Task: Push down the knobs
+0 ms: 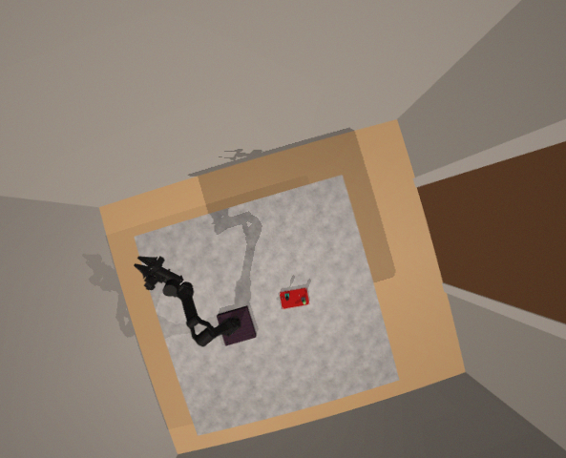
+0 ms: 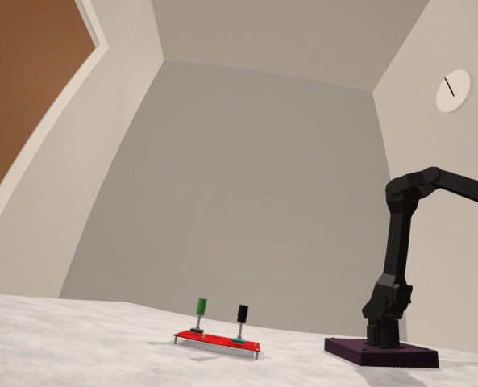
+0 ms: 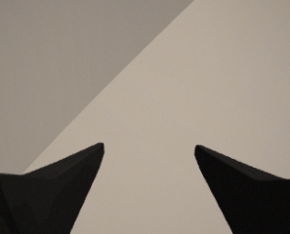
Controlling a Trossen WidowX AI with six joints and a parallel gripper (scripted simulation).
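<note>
My gripper tip is 55 cm short of the black knob, 46 cm to the left of it and 28 cm above it. From my gripper tip the other things lie so: green knob: 64 cm ahead, 51 cm to the right, 28 cm below.
</note>
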